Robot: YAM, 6 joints.
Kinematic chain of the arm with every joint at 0, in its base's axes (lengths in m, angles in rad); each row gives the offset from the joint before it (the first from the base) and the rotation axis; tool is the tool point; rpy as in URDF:
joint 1: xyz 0 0 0.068 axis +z
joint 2: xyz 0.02 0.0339 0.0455 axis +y
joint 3: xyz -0.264 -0.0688 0 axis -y
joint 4: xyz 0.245 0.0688 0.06 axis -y
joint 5: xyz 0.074 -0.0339 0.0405 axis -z
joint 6: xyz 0.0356 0 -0.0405 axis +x
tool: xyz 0 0 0 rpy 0 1.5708 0
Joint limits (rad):
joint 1: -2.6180..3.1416
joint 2: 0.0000..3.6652
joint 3: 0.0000..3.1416
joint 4: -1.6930..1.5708
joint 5: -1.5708..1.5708
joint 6: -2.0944..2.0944
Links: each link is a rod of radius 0.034 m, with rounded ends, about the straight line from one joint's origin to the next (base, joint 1, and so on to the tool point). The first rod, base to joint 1, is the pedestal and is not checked.
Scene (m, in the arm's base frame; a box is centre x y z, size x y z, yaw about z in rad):
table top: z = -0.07
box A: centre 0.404 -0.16 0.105 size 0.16 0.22 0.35 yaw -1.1
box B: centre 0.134 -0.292 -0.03 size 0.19 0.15 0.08 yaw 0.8
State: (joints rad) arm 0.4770 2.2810 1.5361 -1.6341 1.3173 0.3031
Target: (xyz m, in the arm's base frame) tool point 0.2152 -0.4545 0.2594
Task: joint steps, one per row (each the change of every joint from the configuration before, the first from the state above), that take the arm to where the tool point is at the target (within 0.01 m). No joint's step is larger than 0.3 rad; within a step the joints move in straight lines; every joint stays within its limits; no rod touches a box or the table.
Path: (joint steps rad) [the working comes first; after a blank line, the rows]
Joints at the target: -1.0604 2.4002 2.3272 -1.0225 1.2973 0.3031
Straight joint move there: touches box A.

1: -0.2963 -0.1972 0.2886 -0.0147 0.0634 -0.1659
2: -0.2962 -0.1972 0.2887 -0.0148 0.0633 -0.1660
3: -0.2963 -0.1972 0.2886 -0.0147 0.0634 -0.1659
4: -0.2962 -0.1971 0.2886 -0.0147 0.0634 -0.1659
5: -0.0881 0.2270 -0.0908 0.1676 -0.0684 0.1659
6: -0.0881 0.2269 -0.0909 0.1677 -0.0683 0.1659
7: -0.0881 0.2270 -0.0908 0.1676 -0.0684 0.1660
8: -0.0881 0.2270 -0.0909 0.1676 -0.0684 0.1659

